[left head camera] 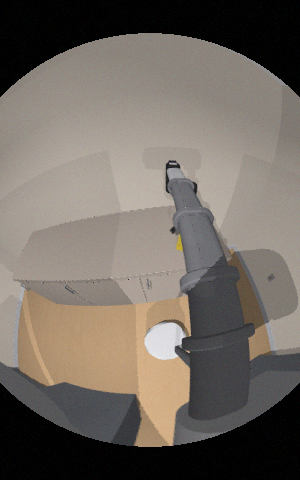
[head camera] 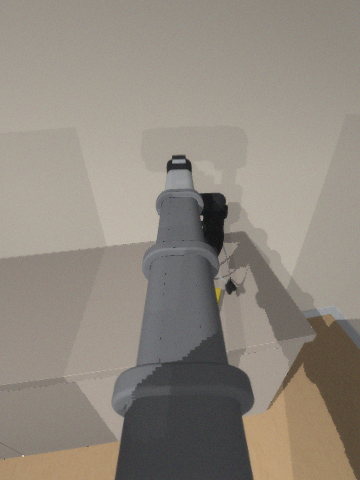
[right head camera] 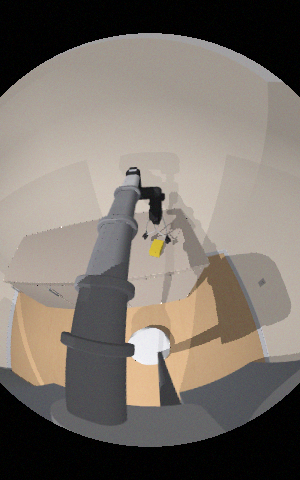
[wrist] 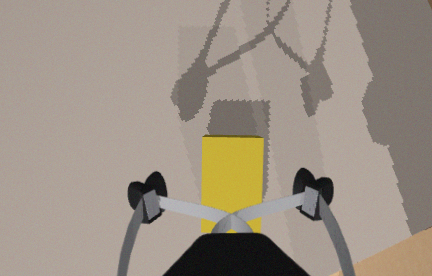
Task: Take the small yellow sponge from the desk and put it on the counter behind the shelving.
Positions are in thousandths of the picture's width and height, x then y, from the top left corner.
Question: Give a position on a beige counter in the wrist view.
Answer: At 235,368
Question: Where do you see a beige counter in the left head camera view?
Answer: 428,536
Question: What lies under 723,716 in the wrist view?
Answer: My gripper.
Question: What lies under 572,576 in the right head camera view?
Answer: A beige counter.
